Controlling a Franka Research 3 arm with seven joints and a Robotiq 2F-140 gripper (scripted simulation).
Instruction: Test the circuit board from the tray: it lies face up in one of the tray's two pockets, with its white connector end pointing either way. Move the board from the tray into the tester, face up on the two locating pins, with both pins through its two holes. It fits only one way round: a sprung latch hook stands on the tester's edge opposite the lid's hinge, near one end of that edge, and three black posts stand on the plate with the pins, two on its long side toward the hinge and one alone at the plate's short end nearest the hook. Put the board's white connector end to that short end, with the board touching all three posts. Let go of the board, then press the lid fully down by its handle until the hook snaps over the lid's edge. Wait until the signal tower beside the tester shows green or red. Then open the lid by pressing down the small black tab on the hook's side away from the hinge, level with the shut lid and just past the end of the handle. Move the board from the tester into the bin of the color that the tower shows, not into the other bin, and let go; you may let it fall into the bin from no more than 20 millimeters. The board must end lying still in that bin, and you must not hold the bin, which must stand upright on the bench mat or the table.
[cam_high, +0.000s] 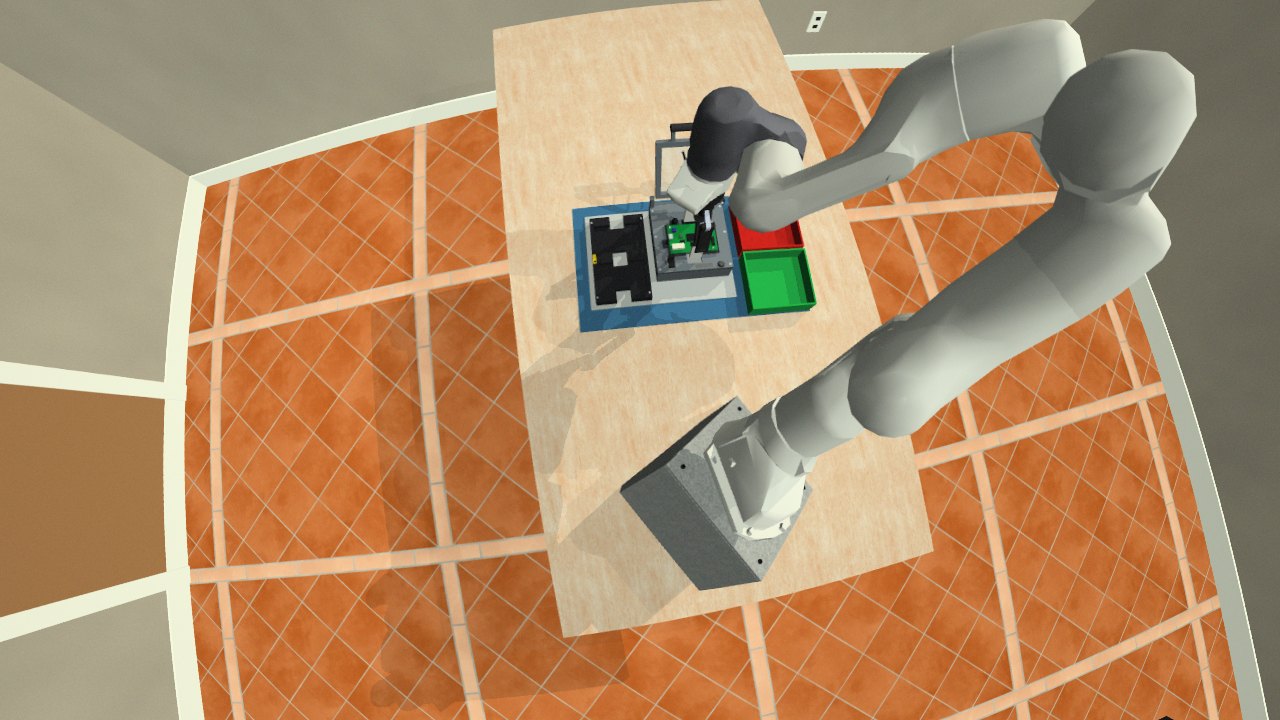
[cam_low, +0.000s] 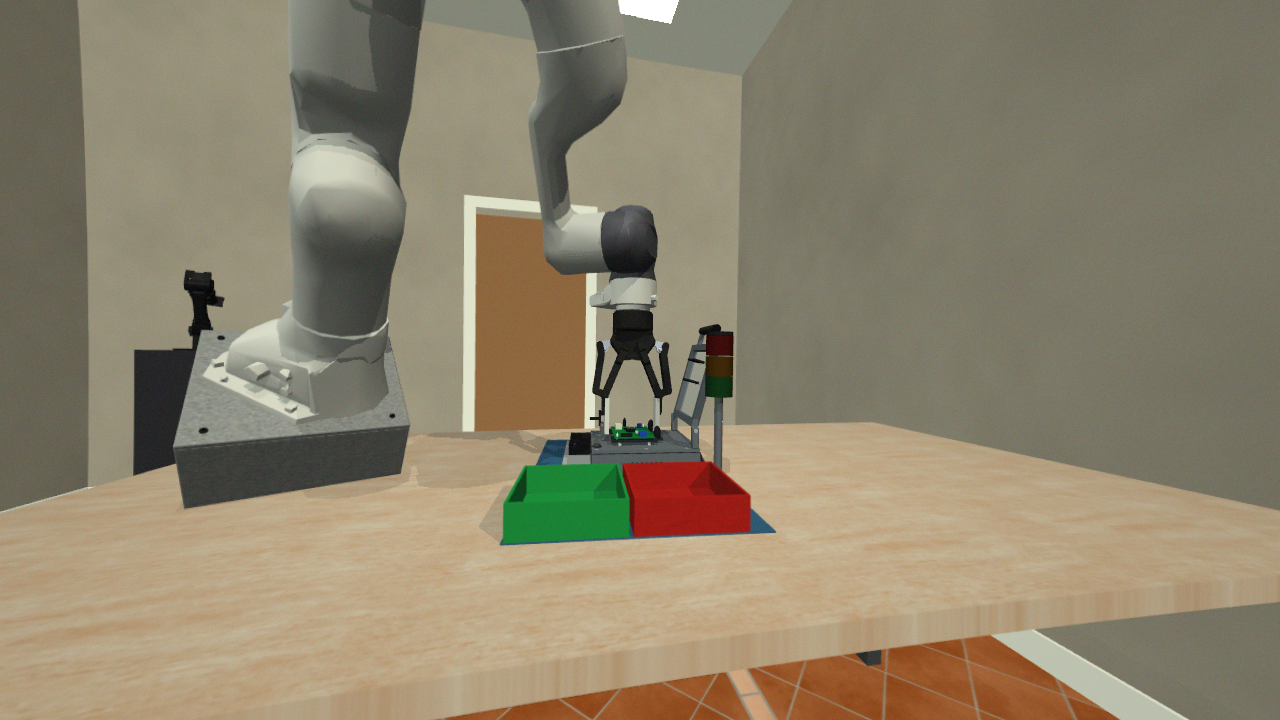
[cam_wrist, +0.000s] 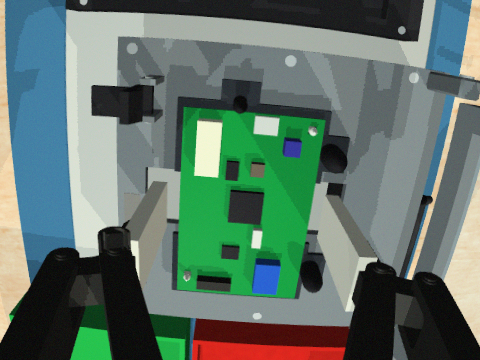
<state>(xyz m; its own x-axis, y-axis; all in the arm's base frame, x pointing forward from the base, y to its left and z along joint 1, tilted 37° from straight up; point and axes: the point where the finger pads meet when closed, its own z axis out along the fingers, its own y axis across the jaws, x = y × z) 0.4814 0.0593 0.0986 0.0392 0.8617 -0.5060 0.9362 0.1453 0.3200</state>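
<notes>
My gripper is now 2 cm above the green circuit board. Also, from my hand: latch hook 6 cm to the left, 6 cm behind, 1 cm below; tester plate 3 cm below, 1 cm to the left, 1 cm ahead; tester lid 12 cm ahead, 9 cm above, 1 cm to the right.
</notes>
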